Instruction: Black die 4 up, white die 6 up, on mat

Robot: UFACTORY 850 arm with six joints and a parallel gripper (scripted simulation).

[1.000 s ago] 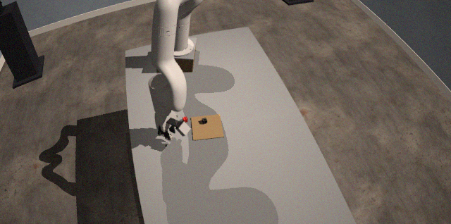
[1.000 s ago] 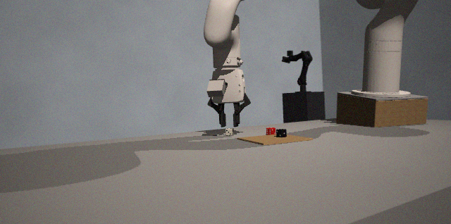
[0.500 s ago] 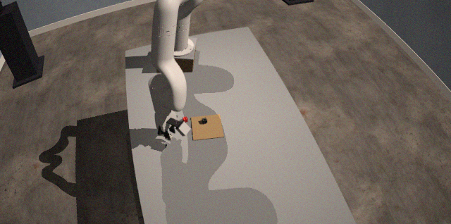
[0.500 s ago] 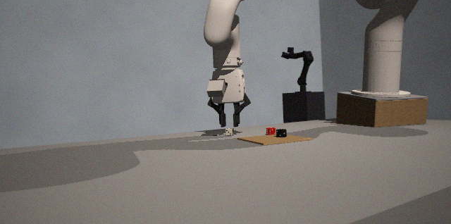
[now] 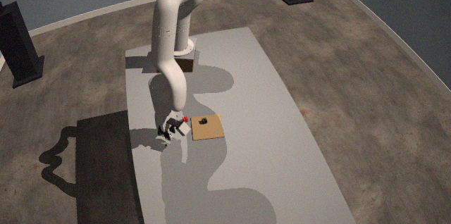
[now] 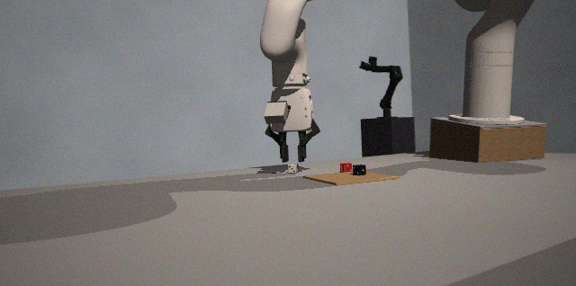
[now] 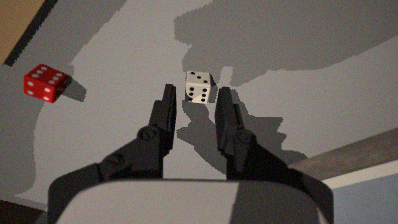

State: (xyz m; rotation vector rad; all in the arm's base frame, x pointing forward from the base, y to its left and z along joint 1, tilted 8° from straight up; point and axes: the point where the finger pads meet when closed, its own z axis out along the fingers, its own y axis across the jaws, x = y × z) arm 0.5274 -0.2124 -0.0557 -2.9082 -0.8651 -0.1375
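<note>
Now: hand 40 mm above the white die. From my hand the other things lie so: tan mat 180 mm to the left, 40 mm below, 10 mm ahead; red die 100 mm to the left, 70 mm behind, 40 mm below; black die 180 mm to the left, 30 mm below, 20 mm behind.
</note>
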